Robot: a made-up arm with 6 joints.
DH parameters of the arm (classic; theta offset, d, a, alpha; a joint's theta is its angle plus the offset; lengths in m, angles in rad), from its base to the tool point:
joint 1: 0 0.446 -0.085 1.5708
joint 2: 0 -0.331 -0.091 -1.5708
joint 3: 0 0.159 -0.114 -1.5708
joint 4: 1.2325 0 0.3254 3.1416
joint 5: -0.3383 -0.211 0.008 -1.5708
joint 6: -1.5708 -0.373 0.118 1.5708
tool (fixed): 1.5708 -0.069 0 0
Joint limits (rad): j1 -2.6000..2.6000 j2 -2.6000..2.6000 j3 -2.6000..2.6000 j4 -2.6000..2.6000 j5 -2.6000..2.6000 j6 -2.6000..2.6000
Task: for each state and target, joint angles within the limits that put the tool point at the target. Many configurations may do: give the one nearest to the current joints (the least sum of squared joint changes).
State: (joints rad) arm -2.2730 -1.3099 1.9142 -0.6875 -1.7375 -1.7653
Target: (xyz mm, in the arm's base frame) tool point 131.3 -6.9 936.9
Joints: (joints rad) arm -1.9543 -0.6208 2.0470 -1.3406 -1.6375 -2.2918
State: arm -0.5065 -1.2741 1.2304 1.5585 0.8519 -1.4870
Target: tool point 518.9 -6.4 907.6
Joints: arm -0.2134 -1.5790 0.8854 2.0376 0.7010 -1.6107
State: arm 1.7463 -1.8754 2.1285 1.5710 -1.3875 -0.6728
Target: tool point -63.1 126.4 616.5
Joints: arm 1.6435 -1.2646 1.8198 0.9033 -0.7732 -0.4537
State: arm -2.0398 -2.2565 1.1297 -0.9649 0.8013 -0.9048
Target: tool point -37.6 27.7 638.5
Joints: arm -2.0057 -2.5161 1.6041 -0.0310 0.0556 -1.0946
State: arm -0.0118 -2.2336 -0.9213 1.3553 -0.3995 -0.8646
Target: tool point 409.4 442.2 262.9
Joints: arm -0.3105 -2.4414 -0.9502 1.5761 -0.4990 -0.9032
